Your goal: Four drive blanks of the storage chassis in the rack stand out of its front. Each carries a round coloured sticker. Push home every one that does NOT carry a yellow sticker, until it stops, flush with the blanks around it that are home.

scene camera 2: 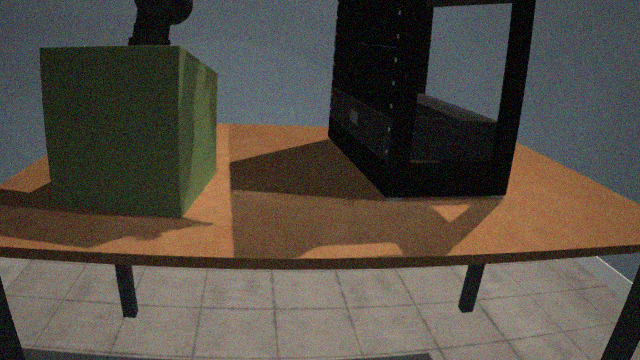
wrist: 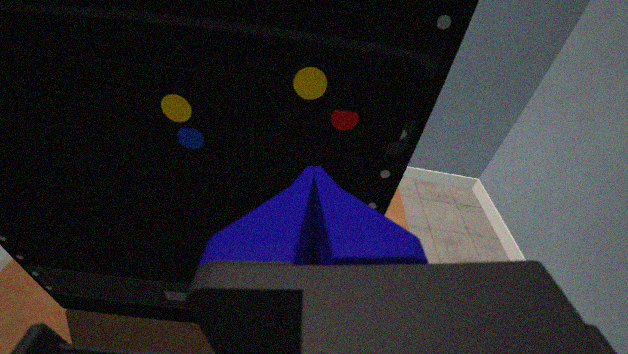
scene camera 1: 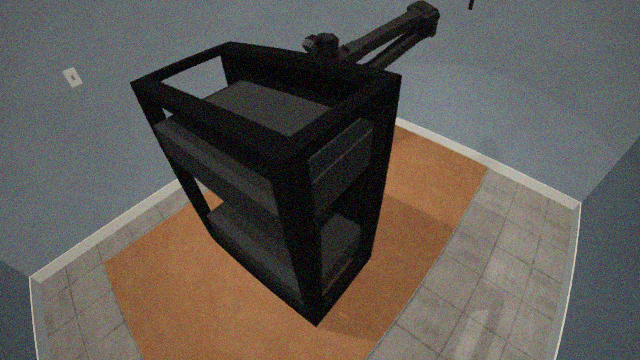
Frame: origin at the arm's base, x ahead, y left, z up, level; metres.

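Where they show: gripper, between the fingertips: point(wrist: 313, 177); arm's base, origin of its link: point(scene camera 2: 147, 64).
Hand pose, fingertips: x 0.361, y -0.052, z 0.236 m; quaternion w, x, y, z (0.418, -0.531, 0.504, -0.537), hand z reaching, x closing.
Each offset is from my fingertips to the centre of the thing. Level surfaces: height alone.
In the wrist view the dark front of the storage chassis carries four round stickers: a yellow sticker {dx +0.063, dy +0.081, dz -0.003 m} point(wrist: 176, 108) at the left with a blue sticker point(wrist: 190, 138) just below it, and a yellow sticker {dx +0.051, dy +0.001, dz +0.025 m} point(wrist: 310, 83) further right with a red sticker point(wrist: 344, 120) below and right of it. The top of the red sticker is cut off by the edge above it. The blanks' outlines are too dark to tell how far each stands out. My gripper point(wrist: 313, 177) is shut and empty, its blue fingertips below the stickers in the view; contact cannot be told. Its fingertips are hidden in scene camera 1.
The black rack point(scene camera 1: 295, 225) point(scene camera 2: 517, 50) stands on the wooden table {dz -0.477 m} point(scene camera 1: 225, 310) point(scene camera 2: 575, 200). A lower unit point(scene camera 2: 450, 137) sits near its bottom. A green block point(scene camera 2: 110, 130) stands in front of the rack, below the arm's base. Pale screw heads line the rack's front posts.
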